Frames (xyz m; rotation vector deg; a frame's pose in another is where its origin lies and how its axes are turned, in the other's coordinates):
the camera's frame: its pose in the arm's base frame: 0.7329 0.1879 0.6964 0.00 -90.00 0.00
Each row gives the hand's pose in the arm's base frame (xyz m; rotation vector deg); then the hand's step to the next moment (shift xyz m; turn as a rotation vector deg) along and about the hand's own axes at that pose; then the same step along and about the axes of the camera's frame.
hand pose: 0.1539 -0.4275 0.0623 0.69 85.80 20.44
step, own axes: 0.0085 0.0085 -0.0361 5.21 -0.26 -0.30
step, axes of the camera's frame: -0.0093 0.0025 0.0368 -5.14 0.94 0.07
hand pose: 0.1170 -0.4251 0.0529 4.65 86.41 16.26
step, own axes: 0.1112 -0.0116 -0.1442 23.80 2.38 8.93
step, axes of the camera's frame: -0.1203 -0.0027 0.1371 -21.98 8.97 -9.40
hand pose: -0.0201 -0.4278 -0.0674 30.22 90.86 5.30
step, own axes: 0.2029 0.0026 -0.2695 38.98 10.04 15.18
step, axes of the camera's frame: -0.1596 0.1492 0.2571 -33.77 20.00 -17.61
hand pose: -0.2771 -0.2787 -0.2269 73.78 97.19 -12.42
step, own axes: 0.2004 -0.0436 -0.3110 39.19 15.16 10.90
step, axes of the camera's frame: -0.0063 0.3073 0.2105 -29.73 25.03 -19.35
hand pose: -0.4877 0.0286 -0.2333 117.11 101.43 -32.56
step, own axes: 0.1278 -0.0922 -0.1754 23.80 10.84 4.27
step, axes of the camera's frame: 0.0791 0.2123 0.0652 -16.03 16.21 -13.50
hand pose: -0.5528 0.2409 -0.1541 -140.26 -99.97 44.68
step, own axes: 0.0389 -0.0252 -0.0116 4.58 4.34 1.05
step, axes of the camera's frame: 0.0033 0.0470 0.0078 -3.98 2.23 -4.48
